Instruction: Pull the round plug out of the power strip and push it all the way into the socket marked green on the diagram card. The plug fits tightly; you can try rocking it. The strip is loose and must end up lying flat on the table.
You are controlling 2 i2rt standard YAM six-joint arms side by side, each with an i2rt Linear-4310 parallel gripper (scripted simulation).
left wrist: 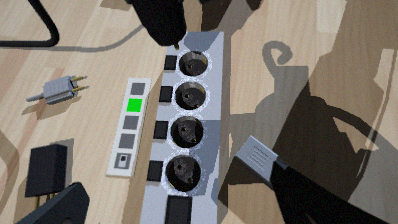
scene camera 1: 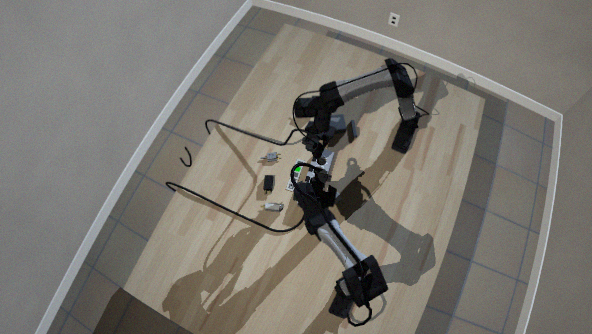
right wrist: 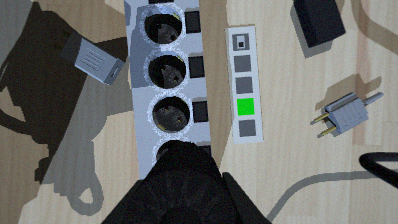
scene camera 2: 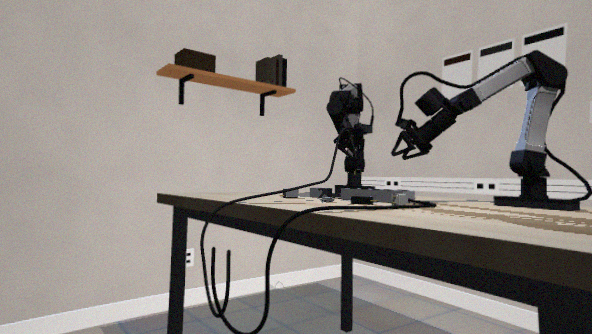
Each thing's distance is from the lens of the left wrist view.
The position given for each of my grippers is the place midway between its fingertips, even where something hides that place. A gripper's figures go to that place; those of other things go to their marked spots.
my left gripper (left wrist: 180, 179): 0.10 m
diagram card (left wrist: 124, 154): 0.28 m
